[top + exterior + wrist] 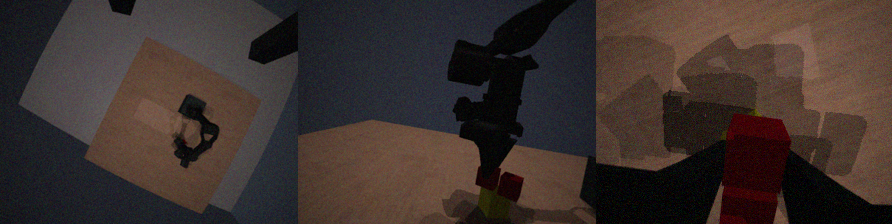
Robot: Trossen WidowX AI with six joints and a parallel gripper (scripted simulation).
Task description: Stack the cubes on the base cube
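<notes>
The yellow base cube lies 40 mm below my gripper tip, 10 mm to the left of it and 10 mm behind it.
</notes>
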